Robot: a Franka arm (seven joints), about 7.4 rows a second.
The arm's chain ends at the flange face. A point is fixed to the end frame.
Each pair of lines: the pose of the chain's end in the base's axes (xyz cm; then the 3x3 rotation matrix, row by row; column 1 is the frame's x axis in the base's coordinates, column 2 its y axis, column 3 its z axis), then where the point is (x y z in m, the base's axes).
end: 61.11 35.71 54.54; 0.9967 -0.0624 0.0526; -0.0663 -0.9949 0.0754; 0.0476 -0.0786 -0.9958
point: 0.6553 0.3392 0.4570
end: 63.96 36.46 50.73; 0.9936 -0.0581 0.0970; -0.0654 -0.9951 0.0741; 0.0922 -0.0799 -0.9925
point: 0.6877 0.3466 0.4210
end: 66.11 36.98 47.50; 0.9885 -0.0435 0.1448; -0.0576 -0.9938 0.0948; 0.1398 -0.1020 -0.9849
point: 0.7136 0.3540 0.3908
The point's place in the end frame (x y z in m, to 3 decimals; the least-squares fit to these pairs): 0.041 0.022 0.089
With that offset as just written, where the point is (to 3 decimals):
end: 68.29 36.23 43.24; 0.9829 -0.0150 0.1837; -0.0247 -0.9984 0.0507; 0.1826 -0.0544 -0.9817
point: 0.739 0.344 0.351
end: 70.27 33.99 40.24; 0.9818 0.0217 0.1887; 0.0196 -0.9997 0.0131; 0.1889 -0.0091 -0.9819
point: 0.760 0.320 0.323
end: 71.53 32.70 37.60; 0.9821 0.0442 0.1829; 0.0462 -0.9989 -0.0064; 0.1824 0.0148 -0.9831
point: 0.773 0.306 0.296
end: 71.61 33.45 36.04; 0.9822 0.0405 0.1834; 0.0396 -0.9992 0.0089; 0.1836 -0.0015 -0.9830
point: 0.774 0.315 0.280
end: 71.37 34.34 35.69; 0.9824 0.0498 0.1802; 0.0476 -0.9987 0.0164; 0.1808 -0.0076 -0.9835
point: 0.771 0.325 0.277
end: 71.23 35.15 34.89; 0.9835 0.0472 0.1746; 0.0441 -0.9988 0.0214; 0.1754 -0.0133 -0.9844
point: 0.769 0.333 0.268
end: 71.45 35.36 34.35; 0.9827 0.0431 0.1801; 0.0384 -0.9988 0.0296; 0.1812 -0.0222 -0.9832
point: 0.772 0.336 0.263
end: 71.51 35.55 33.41; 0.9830 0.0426 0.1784; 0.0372 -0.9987 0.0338; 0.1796 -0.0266 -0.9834
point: 0.772 0.338 0.253
